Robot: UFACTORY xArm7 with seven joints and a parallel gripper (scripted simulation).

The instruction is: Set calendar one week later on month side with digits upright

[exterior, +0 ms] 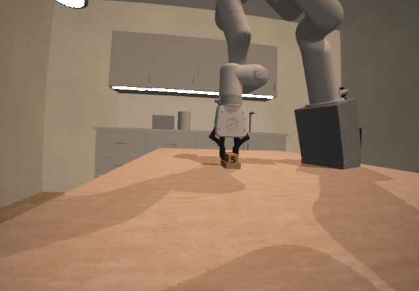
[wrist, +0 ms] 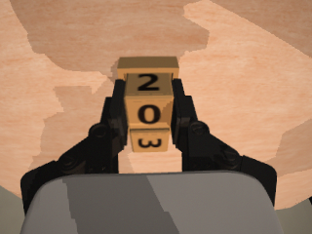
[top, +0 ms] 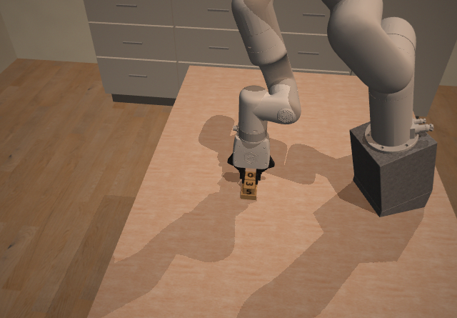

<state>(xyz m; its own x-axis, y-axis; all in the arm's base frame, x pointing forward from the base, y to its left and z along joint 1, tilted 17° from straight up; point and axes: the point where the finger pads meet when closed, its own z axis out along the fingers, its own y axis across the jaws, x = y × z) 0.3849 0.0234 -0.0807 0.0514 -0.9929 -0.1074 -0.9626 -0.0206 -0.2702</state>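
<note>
My hand is 1 cm above the wooden cube.
</note>
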